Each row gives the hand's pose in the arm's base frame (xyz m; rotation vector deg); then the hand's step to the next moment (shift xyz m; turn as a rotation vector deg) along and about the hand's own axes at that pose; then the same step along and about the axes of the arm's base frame.
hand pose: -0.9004 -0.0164 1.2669 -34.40 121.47 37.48
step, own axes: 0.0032 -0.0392 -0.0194 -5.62 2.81 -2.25
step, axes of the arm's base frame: 0.0113 -0.0423 -0.0018 0.10 1.75 6.44
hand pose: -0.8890 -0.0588 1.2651 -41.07 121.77 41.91
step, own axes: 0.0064 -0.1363 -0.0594 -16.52 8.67 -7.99
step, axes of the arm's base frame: 0.0619 -0.1351 -0.0086 -0.63 4.47 19.79
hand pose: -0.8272 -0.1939 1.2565 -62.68 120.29 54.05
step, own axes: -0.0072 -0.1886 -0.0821 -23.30 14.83 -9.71
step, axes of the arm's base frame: 0.1506 -0.1401 -0.0070 -2.85 8.62 27.83
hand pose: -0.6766 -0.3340 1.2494 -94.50 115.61 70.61
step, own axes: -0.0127 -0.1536 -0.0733 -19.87 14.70 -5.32
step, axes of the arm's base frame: 0.1640 -0.0448 -0.0150 -5.16 9.52 22.85
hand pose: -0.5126 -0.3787 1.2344 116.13 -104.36 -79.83
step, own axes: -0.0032 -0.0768 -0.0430 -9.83 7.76 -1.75
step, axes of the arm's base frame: 0.0860 0.0039 -0.0188 -3.49 5.00 11.08
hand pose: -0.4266 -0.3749 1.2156 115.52 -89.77 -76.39
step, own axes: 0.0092 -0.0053 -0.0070 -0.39 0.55 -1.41
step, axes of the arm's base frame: 0.0087 -0.0081 -0.0043 0.75 -0.32 1.33
